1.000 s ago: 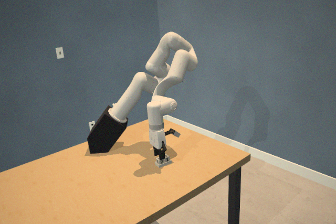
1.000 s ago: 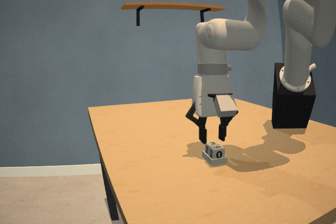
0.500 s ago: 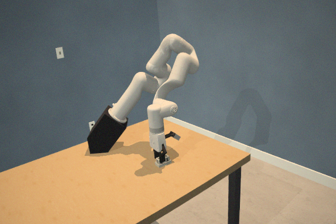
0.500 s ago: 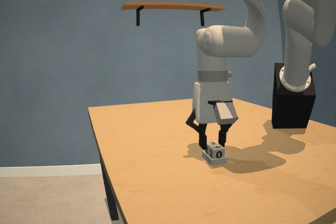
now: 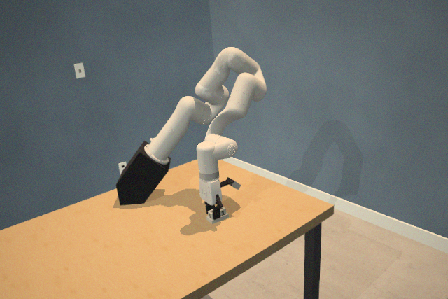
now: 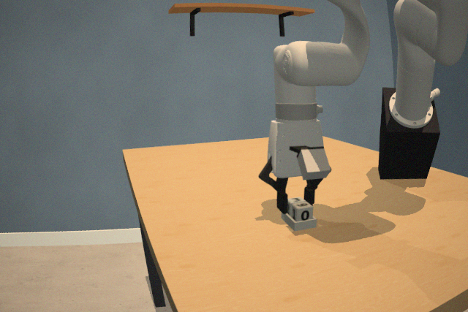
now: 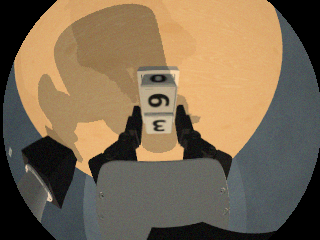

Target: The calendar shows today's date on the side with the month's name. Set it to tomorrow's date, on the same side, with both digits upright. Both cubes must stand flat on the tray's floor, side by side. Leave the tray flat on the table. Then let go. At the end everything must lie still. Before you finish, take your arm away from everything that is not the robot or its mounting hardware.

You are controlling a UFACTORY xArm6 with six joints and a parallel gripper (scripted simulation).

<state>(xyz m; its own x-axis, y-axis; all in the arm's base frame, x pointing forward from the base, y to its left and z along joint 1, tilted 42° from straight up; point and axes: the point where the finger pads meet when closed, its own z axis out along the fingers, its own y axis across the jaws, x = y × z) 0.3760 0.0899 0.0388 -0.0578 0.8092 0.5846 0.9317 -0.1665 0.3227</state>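
The grey tray is 20 mm to the left of my hand and 30 mm below it. From my hand the other things lie so: digit cube: 30 mm to the left, 10 mm below.
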